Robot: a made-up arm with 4 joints.
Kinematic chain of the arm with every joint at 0, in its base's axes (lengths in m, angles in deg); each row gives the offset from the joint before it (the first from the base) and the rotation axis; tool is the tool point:
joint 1: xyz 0 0 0.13 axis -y
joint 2: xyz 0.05 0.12 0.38 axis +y
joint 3: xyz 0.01 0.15 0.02 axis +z
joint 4: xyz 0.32 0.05 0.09 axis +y
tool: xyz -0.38 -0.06 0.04
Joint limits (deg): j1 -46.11..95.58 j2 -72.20..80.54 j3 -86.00..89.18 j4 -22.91..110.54
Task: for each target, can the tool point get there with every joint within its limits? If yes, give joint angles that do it. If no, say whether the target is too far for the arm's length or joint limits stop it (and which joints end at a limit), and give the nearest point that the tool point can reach.
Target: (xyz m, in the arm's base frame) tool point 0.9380 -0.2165 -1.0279
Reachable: no: too far | nearest point 0.5744 0.0672 -0.2277 | short by 0.924 m
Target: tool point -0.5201 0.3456 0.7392
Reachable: yes | joints 40.53 -15.88 58.73 47.83
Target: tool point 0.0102 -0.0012 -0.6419
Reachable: no: joint limits stop it (at a limit: joint 1, joint 2, joint 4) | nearest point 0.3828 0.1378 -0.2996 | short by 0.525 m
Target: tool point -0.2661 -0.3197 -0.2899
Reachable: no: joint limits stop it (at a limit: joint 1, joint 2, joint 3, joint 4) | nearest point -0.5122 -0.2203 -0.2915 | short by 0.265 m
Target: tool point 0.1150 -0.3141 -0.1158
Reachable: no: joint limits stop it (at a limit: joint 1, joint 2, joint 4) | nearest point 0.4778 -0.1076 -0.1720 | short by 0.421 m
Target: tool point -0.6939 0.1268 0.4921
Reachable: yes | joints 41.93 -56.69 -50.04 62.25
